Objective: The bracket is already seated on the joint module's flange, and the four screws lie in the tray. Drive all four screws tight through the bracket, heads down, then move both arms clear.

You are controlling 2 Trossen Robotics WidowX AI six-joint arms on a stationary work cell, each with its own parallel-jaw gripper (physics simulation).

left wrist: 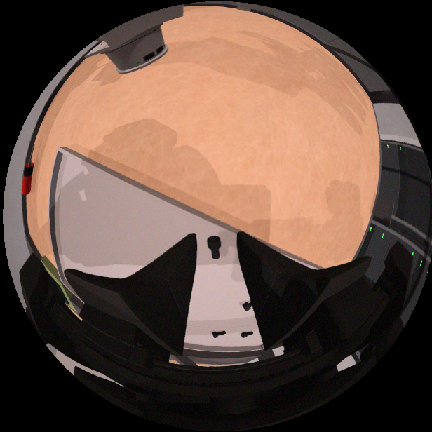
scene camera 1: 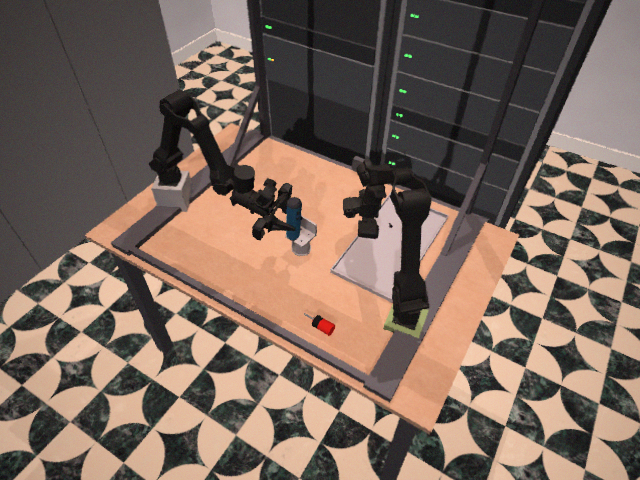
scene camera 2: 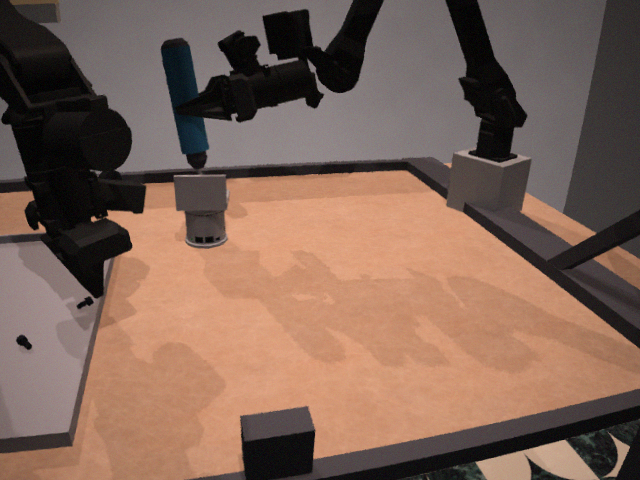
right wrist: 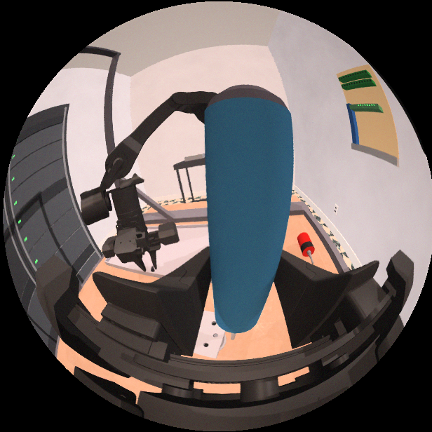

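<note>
The grey bracket sits on the joint module. Dark holes show in its plate in the right wrist view. My right gripper is shut on the blue screwdriver, held nearly upright with its tip down over the bracket; tip contact is unclear. My left gripper is partly open and empty, pointing down at the tray. One screw lies between and below its fingertips, on the tray. Other screws lie farther off.
A red screwdriver lies on the table near the lower edge in scene camera 1. A dark frame rail borders the table. A dark block stands at the lower edge in scene camera 2. Server racks stand behind the table.
</note>
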